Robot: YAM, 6 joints.
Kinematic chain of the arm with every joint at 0, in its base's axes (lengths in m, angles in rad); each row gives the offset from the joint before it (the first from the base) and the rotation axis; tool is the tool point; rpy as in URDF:
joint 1: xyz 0 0 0.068 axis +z
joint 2: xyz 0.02 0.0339 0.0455 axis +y
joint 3: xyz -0.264 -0.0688 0 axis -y
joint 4: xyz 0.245 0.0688 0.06 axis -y
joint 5: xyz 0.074 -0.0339 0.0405 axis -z
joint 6: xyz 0.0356 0 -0.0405 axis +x
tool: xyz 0 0 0 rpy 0 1.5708 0
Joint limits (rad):
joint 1: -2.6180..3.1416
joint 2: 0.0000..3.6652
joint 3: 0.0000..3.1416
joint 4: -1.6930..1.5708
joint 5: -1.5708..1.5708
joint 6: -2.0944..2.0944
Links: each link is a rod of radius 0.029 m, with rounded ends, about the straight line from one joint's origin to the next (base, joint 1, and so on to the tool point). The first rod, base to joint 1, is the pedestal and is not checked.
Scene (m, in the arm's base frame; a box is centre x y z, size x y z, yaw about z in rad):
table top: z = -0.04
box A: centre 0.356 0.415 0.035 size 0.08 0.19 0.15 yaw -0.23
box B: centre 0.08 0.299 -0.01 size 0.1 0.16 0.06 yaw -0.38
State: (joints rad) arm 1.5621 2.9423 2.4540 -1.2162 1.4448 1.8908
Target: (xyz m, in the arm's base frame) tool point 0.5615 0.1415 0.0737
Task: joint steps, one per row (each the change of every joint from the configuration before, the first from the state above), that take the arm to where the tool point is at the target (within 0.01 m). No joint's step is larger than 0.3 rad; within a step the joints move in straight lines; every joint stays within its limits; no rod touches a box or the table.
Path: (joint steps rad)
1: -0.2391 -0.1012 0.0514 0.1445 0.0315 -0.0273
2: -0.2391 -0.1012 0.0515 0.1446 0.0315 -0.0273
3: -0.2391 -0.1012 0.0514 0.1445 0.0315 -0.0272
4: -0.2391 -0.1012 0.0514 0.1445 0.0315 -0.0273
5: -0.1496 0.2398 0.0538 -0.0621 -0.1236 0.0545
6: -0.1496 0.2398 0.0538 -0.0622 -0.1237 0.0546

